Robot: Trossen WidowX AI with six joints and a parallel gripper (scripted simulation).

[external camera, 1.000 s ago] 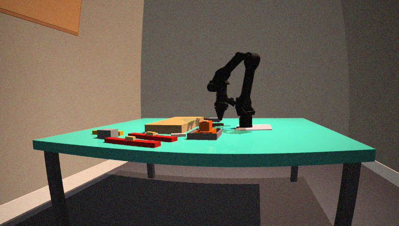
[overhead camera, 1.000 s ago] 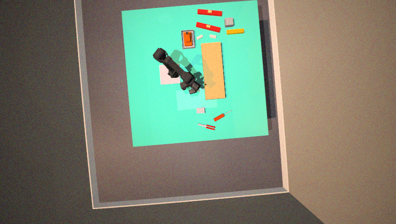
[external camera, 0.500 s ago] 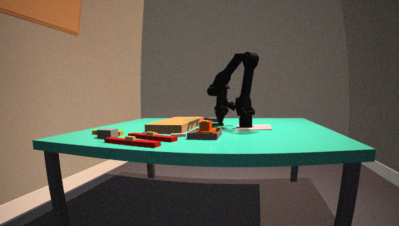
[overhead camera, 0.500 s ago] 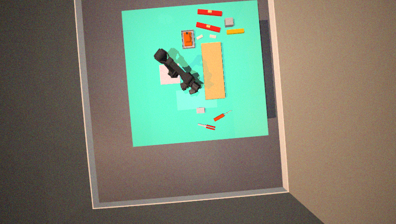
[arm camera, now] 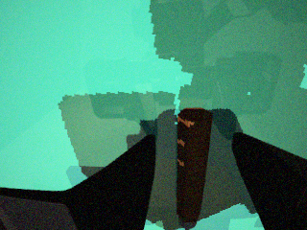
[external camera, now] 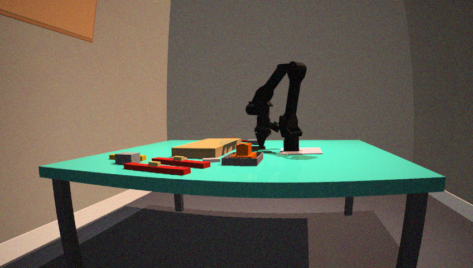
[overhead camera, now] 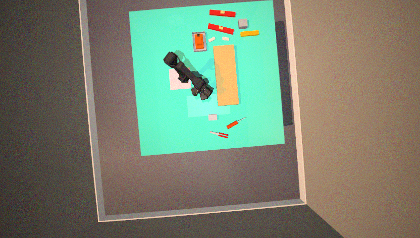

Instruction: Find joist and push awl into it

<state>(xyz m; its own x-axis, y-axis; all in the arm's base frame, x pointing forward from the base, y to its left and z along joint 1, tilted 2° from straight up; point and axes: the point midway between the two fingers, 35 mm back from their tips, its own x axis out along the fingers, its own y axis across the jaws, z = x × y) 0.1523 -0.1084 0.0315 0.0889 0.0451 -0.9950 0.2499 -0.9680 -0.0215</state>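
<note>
The awl is 5 cm ahead of my gripper tip and 1 cm to the left of it. From my gripper tip the other things lie so: orange stud finder 1 cm behind, 44 cm to the left, 5 cm above; then grey tray 1 cm behind, 43 cm to the left, 1 cm above; then red screwdriver 30 cm ahead, 29 cm to the right, 1 cm above.
</note>
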